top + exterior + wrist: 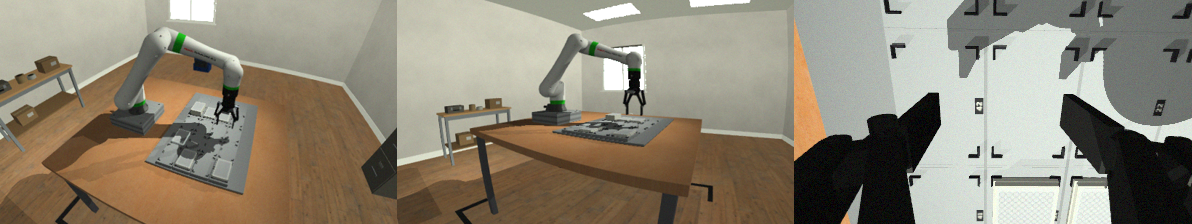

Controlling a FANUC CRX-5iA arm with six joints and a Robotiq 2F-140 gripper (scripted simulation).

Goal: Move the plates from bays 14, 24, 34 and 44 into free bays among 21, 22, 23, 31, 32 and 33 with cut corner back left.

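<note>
Right now the bay label 43 is 14 cm to the right of my hand, 10 cm below it and 5 cm ahead of it. From my hand the other things lie so: sealed 96-well plate (22 cm behind, 19 cm to the right, 9 cm below); sealed deep-well block (28 cm behind, 14 cm to the left, 8 cm below).
</note>
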